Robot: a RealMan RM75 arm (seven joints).
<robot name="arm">
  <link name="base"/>
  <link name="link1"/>
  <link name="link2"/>
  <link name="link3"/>
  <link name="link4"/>
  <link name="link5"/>
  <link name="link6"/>
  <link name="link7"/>
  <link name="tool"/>
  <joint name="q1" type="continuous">
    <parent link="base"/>
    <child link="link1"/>
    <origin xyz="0 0 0.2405"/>
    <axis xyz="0 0 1"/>
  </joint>
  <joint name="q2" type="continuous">
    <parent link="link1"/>
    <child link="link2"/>
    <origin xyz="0 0 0"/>
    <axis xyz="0 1 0"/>
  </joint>
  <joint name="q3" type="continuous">
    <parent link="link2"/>
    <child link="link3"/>
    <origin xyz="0 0 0.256"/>
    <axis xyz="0 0 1"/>
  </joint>
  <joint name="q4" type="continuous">
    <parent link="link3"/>
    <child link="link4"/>
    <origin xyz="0 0 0"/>
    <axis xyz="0 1 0"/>
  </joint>
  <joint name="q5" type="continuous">
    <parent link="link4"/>
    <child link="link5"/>
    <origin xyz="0 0 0.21"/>
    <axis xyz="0 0 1"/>
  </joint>
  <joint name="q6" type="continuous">
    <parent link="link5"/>
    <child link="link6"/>
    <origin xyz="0 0 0"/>
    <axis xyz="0 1 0"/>
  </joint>
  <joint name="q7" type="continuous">
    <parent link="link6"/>
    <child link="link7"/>
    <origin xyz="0 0 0.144"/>
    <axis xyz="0 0 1"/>
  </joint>
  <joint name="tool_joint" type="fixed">
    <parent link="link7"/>
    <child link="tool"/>
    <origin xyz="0 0 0"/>
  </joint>
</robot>
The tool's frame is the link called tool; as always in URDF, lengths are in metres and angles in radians. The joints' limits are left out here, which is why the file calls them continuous.
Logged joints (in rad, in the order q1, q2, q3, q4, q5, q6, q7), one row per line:
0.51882 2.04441 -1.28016 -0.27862 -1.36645 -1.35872 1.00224
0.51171 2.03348 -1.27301 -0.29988 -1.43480 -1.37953 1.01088
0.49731 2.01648 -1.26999 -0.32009 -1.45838 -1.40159 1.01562
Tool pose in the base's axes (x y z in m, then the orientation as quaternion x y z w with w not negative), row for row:
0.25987 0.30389 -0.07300 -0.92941 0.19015 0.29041 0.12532
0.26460 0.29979 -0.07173 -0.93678 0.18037 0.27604 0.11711
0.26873 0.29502 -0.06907 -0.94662 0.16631 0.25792 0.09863
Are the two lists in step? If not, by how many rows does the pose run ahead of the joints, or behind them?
The pose runs 1 row behind the joints: the pose in row i belongs to the joints in row i - 1.
